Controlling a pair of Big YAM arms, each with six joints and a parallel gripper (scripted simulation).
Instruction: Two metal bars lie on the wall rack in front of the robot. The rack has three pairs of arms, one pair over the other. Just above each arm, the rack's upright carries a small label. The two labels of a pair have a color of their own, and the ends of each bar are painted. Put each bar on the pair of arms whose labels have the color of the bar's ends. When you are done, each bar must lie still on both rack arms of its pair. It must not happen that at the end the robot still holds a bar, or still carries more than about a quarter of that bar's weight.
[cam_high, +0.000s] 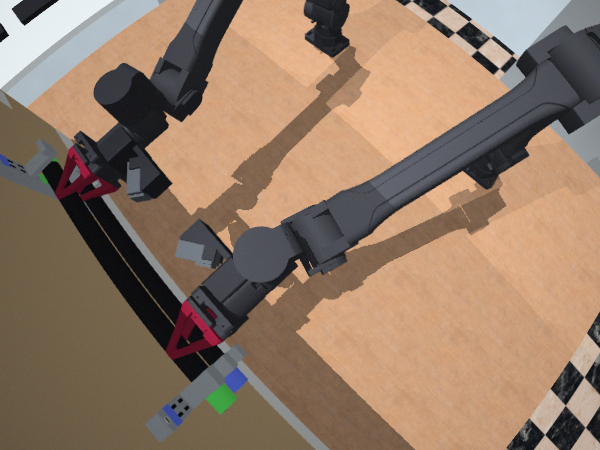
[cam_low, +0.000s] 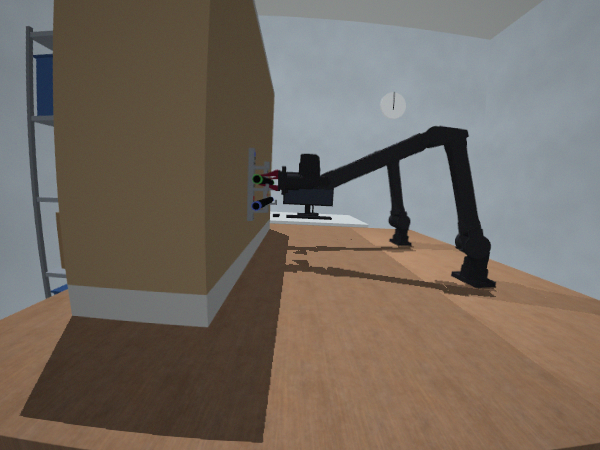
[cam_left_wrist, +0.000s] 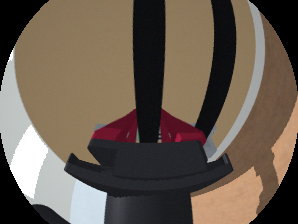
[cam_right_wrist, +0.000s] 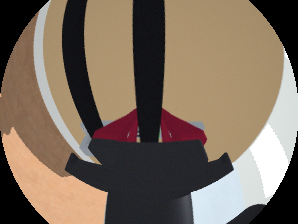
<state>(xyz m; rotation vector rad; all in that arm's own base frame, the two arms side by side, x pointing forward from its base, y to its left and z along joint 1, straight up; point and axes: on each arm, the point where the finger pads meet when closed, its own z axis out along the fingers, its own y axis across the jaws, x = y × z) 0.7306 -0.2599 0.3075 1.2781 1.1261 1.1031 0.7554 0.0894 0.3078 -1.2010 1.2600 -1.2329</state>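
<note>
Right now my left hand is 150 mm to the left of the green-ended bar. The rest, counted from my left hand: brown wall 180 mm ahead, 130 mm to the right, 140 mm above; then blue-ended bar 150 mm to the right, 90 mm below.
</note>
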